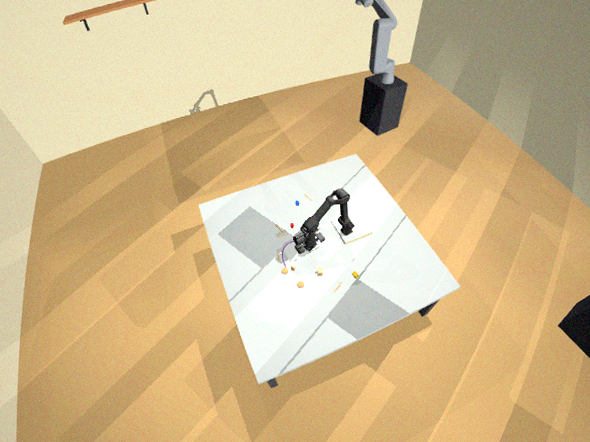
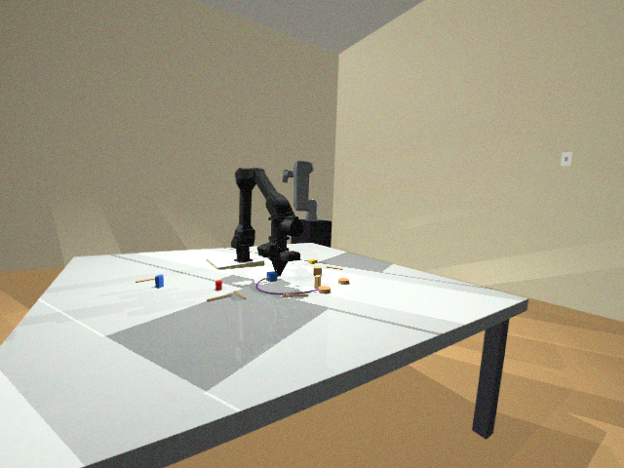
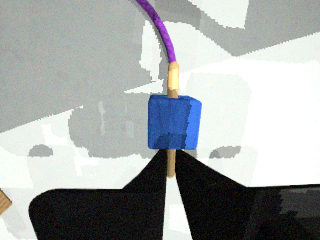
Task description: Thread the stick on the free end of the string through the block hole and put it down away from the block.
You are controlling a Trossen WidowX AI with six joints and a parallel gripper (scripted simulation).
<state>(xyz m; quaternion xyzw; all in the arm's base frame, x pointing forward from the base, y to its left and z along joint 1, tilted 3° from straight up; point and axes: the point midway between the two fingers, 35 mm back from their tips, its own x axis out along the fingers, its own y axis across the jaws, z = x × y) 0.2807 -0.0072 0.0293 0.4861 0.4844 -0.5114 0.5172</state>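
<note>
Right now my gripper tip is 3 cm to the left of the blue block. From my gripper tip the other things lie so: round wooden button: 20 cm ahead, 4 cm to the left; then thin wooden stick: 4 cm to the right; then red cylinder: 1 cm behind, 22 cm to the right.
</note>
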